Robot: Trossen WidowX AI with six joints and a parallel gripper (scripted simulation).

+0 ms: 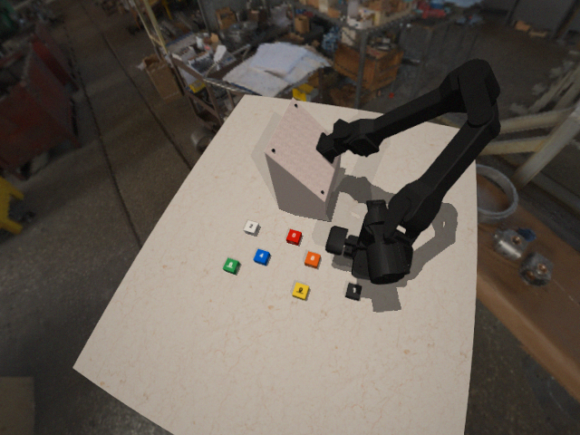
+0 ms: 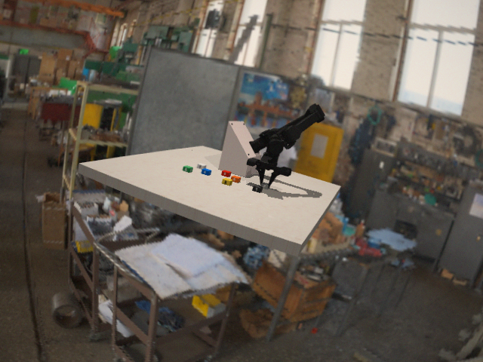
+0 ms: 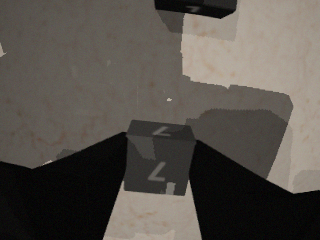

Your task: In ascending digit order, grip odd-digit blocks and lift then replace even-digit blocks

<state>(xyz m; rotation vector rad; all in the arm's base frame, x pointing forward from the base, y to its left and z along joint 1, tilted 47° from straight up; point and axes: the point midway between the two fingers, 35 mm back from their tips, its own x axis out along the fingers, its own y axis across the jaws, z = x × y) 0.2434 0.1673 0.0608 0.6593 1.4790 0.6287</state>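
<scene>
The grey block lies 10 mm behind my gripper tip. The rest, counted from my gripper tip: black block (80 mm ahead, 10 mm to the right); then orange block (120 mm to the right, 30 mm ahead); then yellow block (130 mm to the right, 120 mm ahead).
</scene>
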